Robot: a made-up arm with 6 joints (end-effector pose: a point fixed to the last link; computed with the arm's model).
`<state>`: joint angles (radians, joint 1 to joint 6).
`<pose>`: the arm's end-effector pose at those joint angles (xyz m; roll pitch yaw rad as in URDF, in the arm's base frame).
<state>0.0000 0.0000 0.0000 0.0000 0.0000 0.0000</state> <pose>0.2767 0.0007 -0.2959 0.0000 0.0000 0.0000</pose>
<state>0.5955 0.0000 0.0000 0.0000 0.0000 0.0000</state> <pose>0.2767 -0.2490 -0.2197 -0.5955 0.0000 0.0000</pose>
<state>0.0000 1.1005 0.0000 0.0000 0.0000 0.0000</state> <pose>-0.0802 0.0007 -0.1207 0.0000 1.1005 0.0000</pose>
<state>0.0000 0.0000 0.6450 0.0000 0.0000 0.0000</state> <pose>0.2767 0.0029 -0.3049 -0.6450 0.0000 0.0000</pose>
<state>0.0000 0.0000 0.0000 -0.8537 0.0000 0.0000</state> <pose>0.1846 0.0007 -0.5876 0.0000 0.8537 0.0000</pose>
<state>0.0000 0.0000 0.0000 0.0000 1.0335 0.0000</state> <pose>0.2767 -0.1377 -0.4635 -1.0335 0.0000 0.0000</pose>
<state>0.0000 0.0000 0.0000 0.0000 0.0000 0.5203</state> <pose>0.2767 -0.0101 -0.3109 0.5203 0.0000 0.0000</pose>
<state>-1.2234 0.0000 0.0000 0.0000 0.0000 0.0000</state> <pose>0.2767 0.4186 -0.0018 1.2234 0.0000 0.0000</pose>
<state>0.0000 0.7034 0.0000 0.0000 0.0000 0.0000</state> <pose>0.0234 0.0007 -0.2291 0.0000 0.7034 0.0000</pose>
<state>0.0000 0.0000 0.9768 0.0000 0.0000 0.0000</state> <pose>0.2767 0.0018 -0.3095 -0.9768 0.0000 0.0000</pose>
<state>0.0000 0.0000 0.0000 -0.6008 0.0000 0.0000</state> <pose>0.2377 0.0007 -0.5110 0.0000 0.6008 0.0000</pose>
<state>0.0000 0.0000 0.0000 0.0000 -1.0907 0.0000</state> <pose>0.2767 -0.0822 -0.0832 1.0907 0.0000 0.0000</pose>
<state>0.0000 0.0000 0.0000 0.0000 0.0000 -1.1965</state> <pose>0.2767 0.0411 -0.2923 -1.1965 0.0000 0.0000</pose>
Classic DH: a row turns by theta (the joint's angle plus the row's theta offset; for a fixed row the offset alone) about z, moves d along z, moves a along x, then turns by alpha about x. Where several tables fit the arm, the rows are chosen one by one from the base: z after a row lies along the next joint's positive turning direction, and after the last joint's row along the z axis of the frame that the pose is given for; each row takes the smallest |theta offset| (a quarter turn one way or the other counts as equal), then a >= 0, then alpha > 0; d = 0 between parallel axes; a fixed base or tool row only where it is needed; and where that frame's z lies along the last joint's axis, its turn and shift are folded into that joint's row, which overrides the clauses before.
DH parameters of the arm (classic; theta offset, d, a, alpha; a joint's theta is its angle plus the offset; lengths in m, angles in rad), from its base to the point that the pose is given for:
base (fixed): -1.5708 0.149 0 1.5708
joint 1: -1.5708 -0.2411 0.0664 1.5708
joint 2: 0 -0.0116 0.3863 -1.5708
joint 3: 0 0.3311 0.0368 -1.5708
joint 4: 0 0.2044 -0.0826 1.5708
joint 5: -1.3027 0 0.2484 3.1416
joint 6: 0.2681 0.3667 -0.0228 -1.5708
tool (fixed): -1.5708 0.0278 0 0

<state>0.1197 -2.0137 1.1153 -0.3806 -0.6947 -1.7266</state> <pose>0.5666 0.0530 0.3325 0.3592 -1.2292 -2.4144</pose>
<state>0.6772 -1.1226 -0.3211 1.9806 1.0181 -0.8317</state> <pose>0.1632 -0.4314 -0.0359 1.8126 -0.1967 -2.9213</pose>
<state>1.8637 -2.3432 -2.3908 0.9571 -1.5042 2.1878</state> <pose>1.0490 0.2670 0.3255 -1.5230 -0.2989 1.5434</pose>
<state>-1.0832 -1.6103 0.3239 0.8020 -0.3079 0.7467</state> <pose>0.3635 0.2176 0.1328 2.8051 -0.5410 -2.5433</pose>
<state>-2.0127 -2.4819 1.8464 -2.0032 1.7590 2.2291</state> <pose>0.6939 0.5110 0.1449 -1.8797 0.6390 1.3450</pose>
